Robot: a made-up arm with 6 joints.
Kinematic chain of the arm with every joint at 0, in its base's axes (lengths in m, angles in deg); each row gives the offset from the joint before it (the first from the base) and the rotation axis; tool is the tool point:
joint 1: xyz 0 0 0.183 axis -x
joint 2: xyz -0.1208 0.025 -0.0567 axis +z
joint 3: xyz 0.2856 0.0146 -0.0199 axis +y
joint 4: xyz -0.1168 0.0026 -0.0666 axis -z
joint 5: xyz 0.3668 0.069 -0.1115 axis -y
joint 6: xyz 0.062 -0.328 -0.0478 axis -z
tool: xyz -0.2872 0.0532 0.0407
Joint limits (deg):
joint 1: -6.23..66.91
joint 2: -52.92..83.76
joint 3: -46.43..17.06
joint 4: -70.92..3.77
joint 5: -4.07..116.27
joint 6: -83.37..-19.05
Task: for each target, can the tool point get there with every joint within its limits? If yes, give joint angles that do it. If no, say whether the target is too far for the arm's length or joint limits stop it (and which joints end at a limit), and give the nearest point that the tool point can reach.
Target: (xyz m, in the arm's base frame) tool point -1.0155 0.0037 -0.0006
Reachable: no: joint limits stop it (at a limit: joint 2, joint 3, joint 4, joint 5, joint 6) | nearest point -0.4319 0.0154 -0.5802 | short by 0.823 m
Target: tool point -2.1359 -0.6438 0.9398
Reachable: no: too far | nearest point -0.3109 -0.5232 0.6172 | short by 1.857 m
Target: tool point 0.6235 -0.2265 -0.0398
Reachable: yes | joints 22.31 6.33 -28.11 -13.16 79.66 -25.20
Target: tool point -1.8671 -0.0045 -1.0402
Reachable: no: too far | nearest point -0.4230 -0.0029 -0.6118 | short by 1.506 m
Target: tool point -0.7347 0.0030 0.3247
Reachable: no: joint limits stop it (at a limit: joint 1, joint 2, joint 3, joint 4, joint 5) | nearest point -0.2626 -0.3832 0.4558 | short by 0.624 m
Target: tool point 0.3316 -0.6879 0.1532
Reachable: yes | joints 29.14 -33.00 3.81 -28.28 79.86 -72.01
